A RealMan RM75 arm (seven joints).
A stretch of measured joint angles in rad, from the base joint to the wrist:
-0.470 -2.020 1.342 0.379 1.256 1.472 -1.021
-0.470 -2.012 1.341 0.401 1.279 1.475 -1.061
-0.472 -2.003 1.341 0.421 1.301 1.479 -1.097
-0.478 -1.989 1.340 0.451 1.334 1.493 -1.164
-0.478 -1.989 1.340 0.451 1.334 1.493 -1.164
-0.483 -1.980 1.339 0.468 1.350 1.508 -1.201
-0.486 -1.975 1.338 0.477 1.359 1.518 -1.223
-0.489 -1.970 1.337 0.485 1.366 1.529 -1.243
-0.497 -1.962 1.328 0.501 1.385 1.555 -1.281
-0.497 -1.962 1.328 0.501 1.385 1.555 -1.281
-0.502 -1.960 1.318 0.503 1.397 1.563 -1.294
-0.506 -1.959 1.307 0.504 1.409 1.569 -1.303
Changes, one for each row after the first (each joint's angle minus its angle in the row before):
0.000 0.008 -0.001 0.022 0.023 0.003 -0.040
-0.002 0.009 0.000 0.020 0.022 0.004 -0.036
-0.006 0.014 -0.001 0.030 0.033 0.014 -0.067
0.000 0.000 0.000 0.000 0.000 0.000 0.000
-0.005 0.009 -0.001 0.017 0.016 0.015 -0.037
-0.003 0.005 -0.001 0.009 0.009 0.010 -0.022
-0.003 0.005 -0.001 0.008 0.007 0.011 -0.020
-0.008 0.008 -0.009 0.016 0.019 0.026 -0.038
0.000 0.000 0.000 0.000 0.000 0.000 0.000
-0.005 0.002 -0.010 0.002 0.012 0.008 -0.013
-0.004 0.001 -0.011 0.001 0.012 0.006 -0.009

